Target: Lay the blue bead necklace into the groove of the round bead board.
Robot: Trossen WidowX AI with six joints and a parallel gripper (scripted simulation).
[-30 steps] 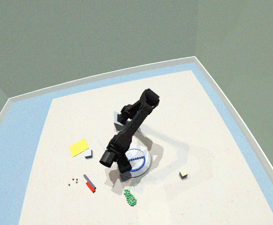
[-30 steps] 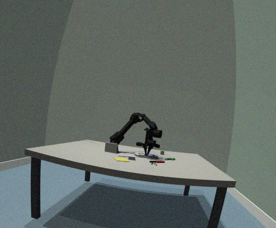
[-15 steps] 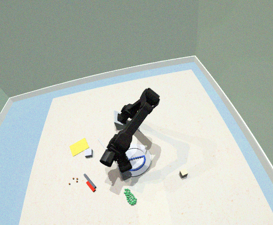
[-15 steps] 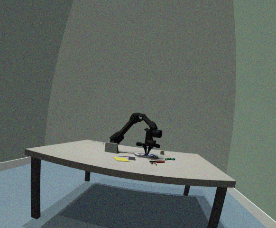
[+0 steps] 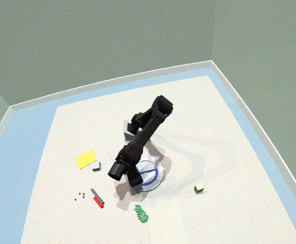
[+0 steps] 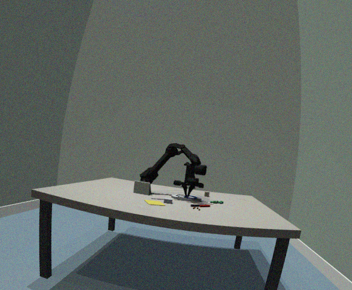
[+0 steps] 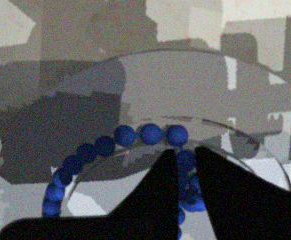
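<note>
The round bead board is 5 cm to the left of my gripper tip, 1 cm below it and 1 cm behind it. Round my gripper tip: white cube (22 cm to the right, 8 cm behind, 1 cm below); grey tool (19 cm to the right, 11 cm ahead, 1 cm below); stick (14 cm to the right, 14 cm behind, 2 cm below).
</note>
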